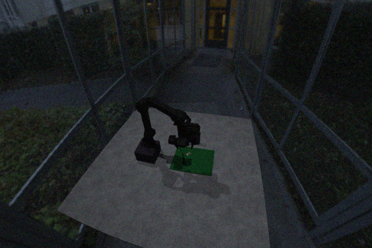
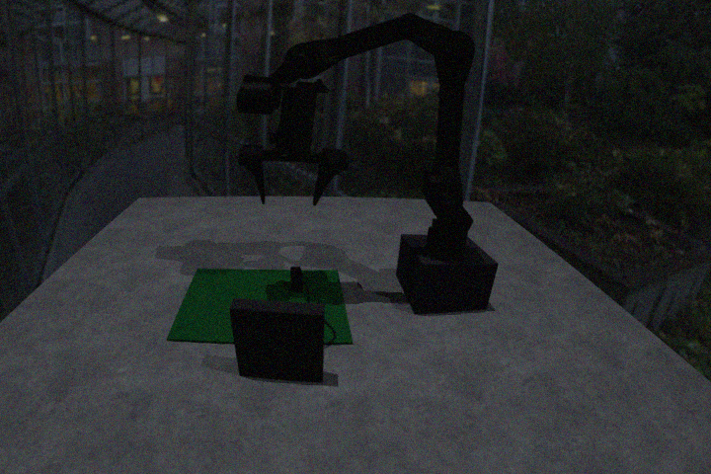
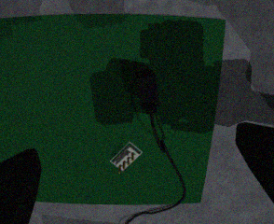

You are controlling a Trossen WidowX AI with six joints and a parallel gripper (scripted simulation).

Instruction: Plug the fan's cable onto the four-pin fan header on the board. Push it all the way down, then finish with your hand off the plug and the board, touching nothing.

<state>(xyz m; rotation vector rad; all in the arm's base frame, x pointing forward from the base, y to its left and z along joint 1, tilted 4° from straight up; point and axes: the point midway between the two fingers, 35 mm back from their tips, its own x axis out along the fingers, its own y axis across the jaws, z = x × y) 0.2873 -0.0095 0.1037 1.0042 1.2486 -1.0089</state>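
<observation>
Now: the dark fan plug 15 cm below my gripper tip, 2 cm behind it and 1 cm to the left of it. Round my gripper tip: dark square fan: 24 cm to the left, 11 cm below, 2 cm behind; green board: 18 cm below, 6 cm to the left, 4 cm ahead.
</observation>
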